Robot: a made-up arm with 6 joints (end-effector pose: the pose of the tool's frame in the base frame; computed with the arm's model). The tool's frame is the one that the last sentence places. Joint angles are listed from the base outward.
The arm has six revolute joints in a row. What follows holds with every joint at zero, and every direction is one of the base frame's. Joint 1 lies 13.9 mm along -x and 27.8 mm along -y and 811.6 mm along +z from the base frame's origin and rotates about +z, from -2.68 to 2.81 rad. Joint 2 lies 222.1 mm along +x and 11.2 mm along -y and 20.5 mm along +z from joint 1 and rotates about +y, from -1.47 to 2.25 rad. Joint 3 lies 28.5 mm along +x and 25.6 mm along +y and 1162.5 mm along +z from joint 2 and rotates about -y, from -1.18 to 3.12 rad. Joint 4 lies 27.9 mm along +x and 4.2 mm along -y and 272.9 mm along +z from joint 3 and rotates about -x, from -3.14 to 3.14 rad. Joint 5 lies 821.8 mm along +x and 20.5 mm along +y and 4.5 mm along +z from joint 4 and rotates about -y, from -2.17 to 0.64 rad. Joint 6 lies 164.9 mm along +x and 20.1 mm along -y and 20.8 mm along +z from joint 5 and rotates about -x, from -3.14 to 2.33 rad. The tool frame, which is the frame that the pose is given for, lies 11.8 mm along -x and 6.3 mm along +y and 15.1 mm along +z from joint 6; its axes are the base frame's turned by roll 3.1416, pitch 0 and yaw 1.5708 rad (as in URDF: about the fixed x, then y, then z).
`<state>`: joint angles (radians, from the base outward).
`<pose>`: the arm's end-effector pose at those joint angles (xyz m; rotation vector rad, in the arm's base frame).
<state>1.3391 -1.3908 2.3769 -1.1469 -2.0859 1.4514</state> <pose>-0.4777 -1.3772 0.4187 0.7108 0.0611 0.9616</pose>
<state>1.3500 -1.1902 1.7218 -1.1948 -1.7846 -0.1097</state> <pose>-0.5427 -1.6796 1.2689 -0.8669 1.9276 0.9548</pose>
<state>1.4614 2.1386 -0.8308 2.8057 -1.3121 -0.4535</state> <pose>0.0569 0.3107 -0.3692 -1.5254 0.2243 -0.7641</pose>
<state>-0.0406 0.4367 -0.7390 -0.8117 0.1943 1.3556</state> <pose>1.4031 -0.1013 1.0771 -1.5358 -1.7779 1.5259</pose>
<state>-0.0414 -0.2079 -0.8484 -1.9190 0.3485 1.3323</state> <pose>0.9416 -0.1324 1.5965 -2.1021 -1.1140 0.1437</pose>
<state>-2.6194 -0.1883 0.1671 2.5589 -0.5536 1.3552</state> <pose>-0.7695 -0.4199 2.6186 0.9667 0.2467 1.3339</pose>
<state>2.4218 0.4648 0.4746 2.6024 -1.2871 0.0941</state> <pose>-1.2429 1.1359 2.2501 0.9698 0.8598 0.3268</pose>
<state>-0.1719 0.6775 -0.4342 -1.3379 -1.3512 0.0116</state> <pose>1.5894 -0.1588 1.0069 -0.3082 -0.4668 0.0121</pose>
